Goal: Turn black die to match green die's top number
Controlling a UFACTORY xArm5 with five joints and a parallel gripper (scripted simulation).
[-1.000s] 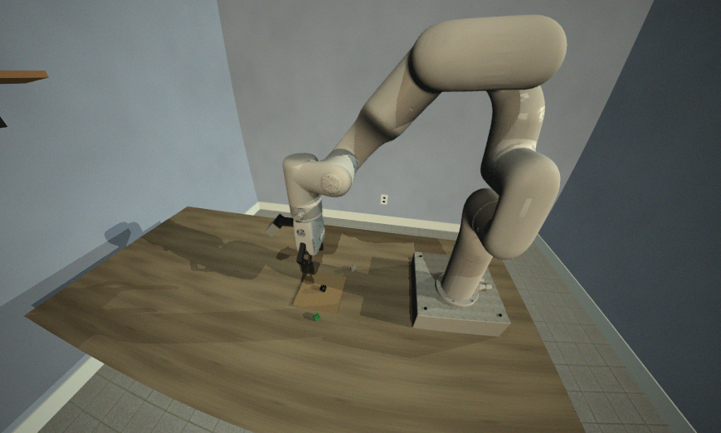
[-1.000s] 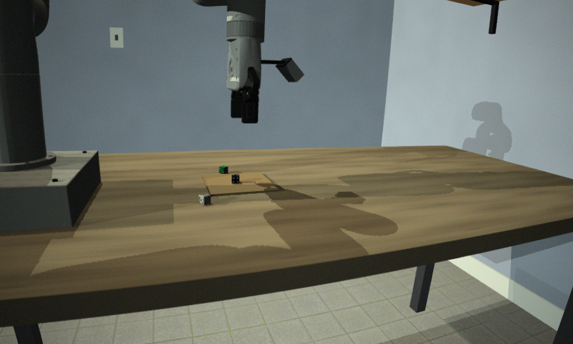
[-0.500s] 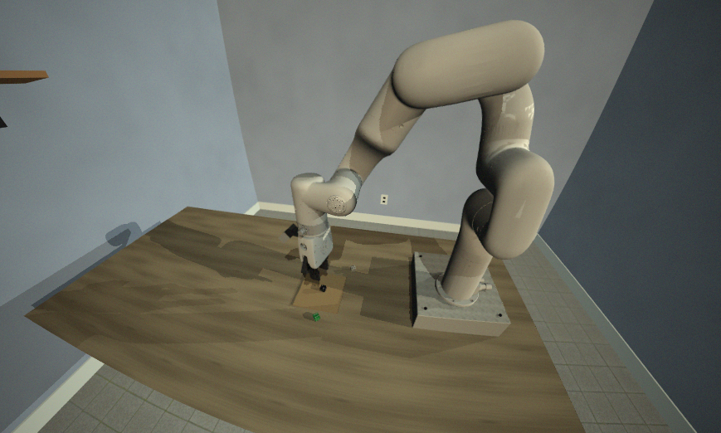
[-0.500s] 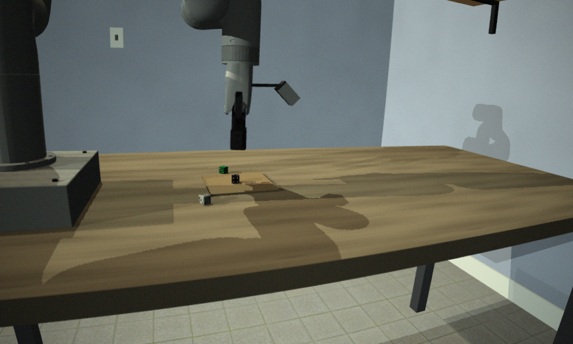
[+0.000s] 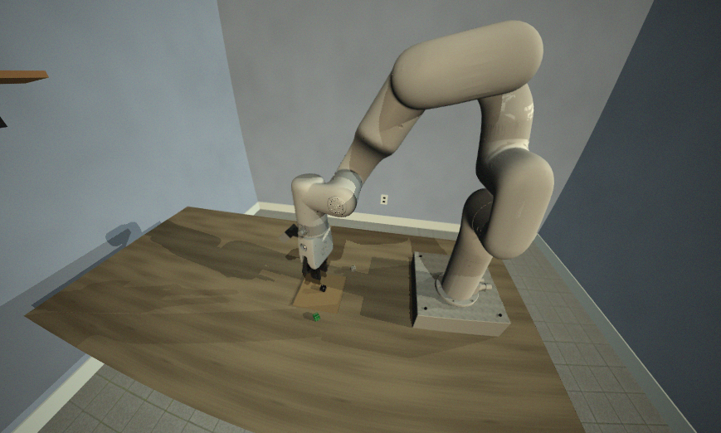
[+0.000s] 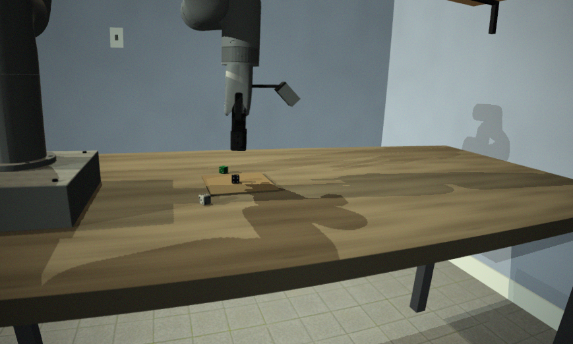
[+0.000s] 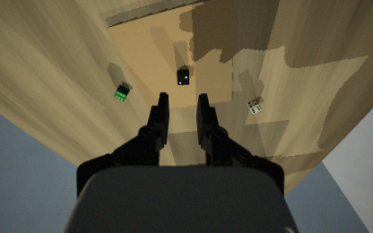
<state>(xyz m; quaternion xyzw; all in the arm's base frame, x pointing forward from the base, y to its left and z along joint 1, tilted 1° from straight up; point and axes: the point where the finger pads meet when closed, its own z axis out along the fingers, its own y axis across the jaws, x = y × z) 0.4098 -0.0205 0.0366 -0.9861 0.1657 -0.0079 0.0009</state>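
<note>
The black die is 90 mm below my hand and 10 mm behind it. Also, from my hand: green die (100 mm to the left, 90 mm below, 10 mm behind); then white die (100 mm to the right, 90 mm below, 90 mm behind); then tan mat (100 mm below).
</note>
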